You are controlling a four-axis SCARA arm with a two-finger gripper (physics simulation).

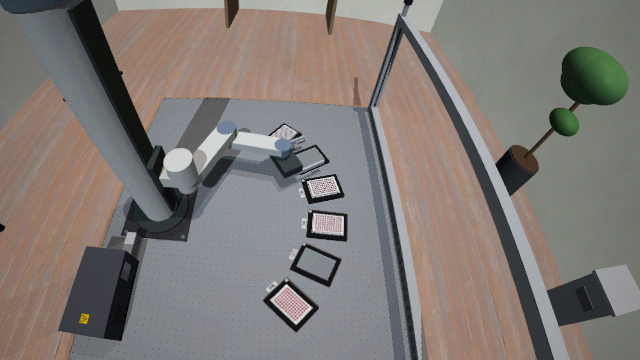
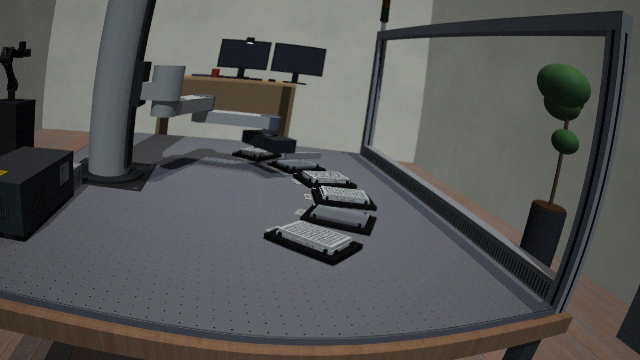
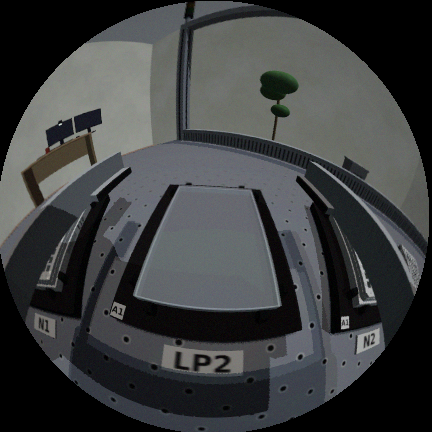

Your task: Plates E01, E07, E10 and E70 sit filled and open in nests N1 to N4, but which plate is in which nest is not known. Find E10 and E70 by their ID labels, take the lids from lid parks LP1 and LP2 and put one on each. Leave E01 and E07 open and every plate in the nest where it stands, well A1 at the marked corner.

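Frame: origin at the arm's base, x ahead, y left, z up, level; millimetres.
Where they show: gripper, fingertip midpoint: (image 1: 313,149) (image 2: 303,149) (image 3: 212,157); arm's base, origin of the base link: (image 1: 162,208) (image 2: 108,176).
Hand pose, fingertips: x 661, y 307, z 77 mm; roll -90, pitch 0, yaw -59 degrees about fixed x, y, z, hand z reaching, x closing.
Note:
Each offset is from my fingertips to the centre of the thing. "spot": to the spot under its first point.
My gripper (image 1: 304,156) (image 3: 212,157) is open and empty, low at lid park LP2 {18 mm back, 13 mm right, 54 mm down} (image 3: 225,326), one finger towards each side of it. A clear lid {18 mm back, 13 mm right, 50 mm down} (image 1: 312,158) (image 2: 297,164) (image 3: 210,245) lies flat in LP2. Open plates stand in N1 {147 mm back, 118 mm left, 45 mm down} (image 1: 285,132) (image 2: 256,151) (image 3: 56,265) and N2 {44 mm ahead, 177 mm right, 45 mm down} (image 1: 323,186) (image 2: 325,177) (image 3: 357,270), on either side of LP2. Further plates stand in N3 {55 mm ahead, 359 mm right, 45 mm down} (image 1: 327,224) (image 2: 344,194) and N4 {93 mm back, 683 mm right, 45 mm down} (image 1: 291,303) (image 2: 314,236). A second lid {3 mm ahead, 526 mm right, 50 mm down} (image 1: 316,263) (image 2: 340,216) lies in LP1 between them. The plates' ID labels are not readable.
The arm's column (image 1: 112,130) (image 2: 117,95) stands at the left, with a dark control box {spot: 748 mm back, 715 mm right, 51 mm up} (image 1: 100,292) (image 2: 35,190) beside it. A framed guard (image 1: 387,200) (image 2: 450,230) runs along the right side beyond the nests.

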